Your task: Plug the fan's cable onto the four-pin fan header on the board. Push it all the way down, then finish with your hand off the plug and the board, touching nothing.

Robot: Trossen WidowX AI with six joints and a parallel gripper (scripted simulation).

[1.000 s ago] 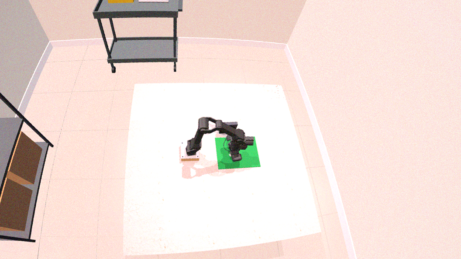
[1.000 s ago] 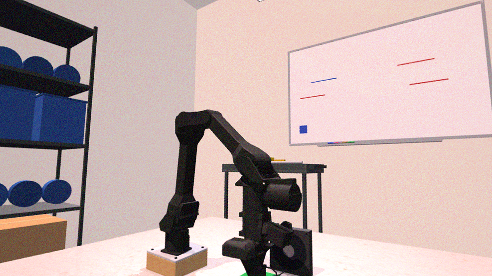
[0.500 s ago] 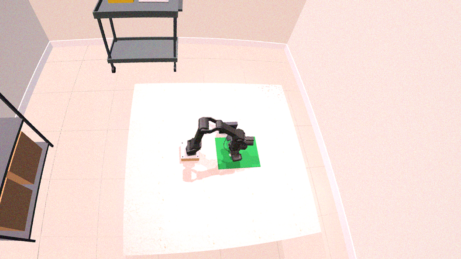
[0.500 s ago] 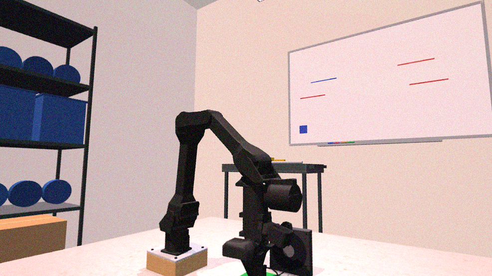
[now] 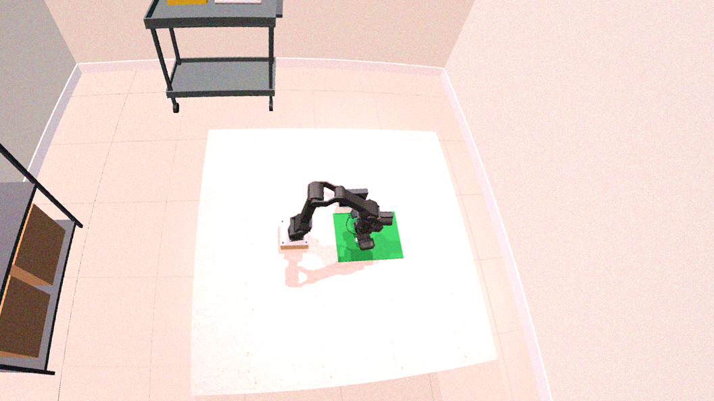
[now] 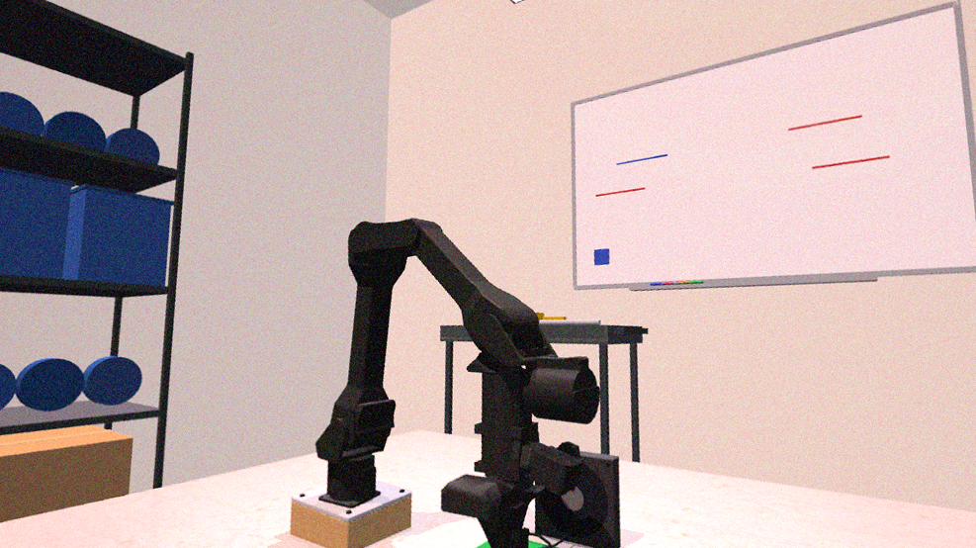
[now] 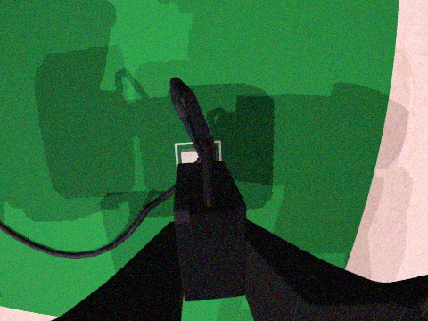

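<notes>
The dark plug lies 10 mm ahead of my gripper tip and 10 mm above it. Round my gripper tip: fan: 20 mm ahead, 180 mm to the left, 20 mm above; then green board: 60 mm ahead, 10 mm to the left, 50 mm below.
</notes>
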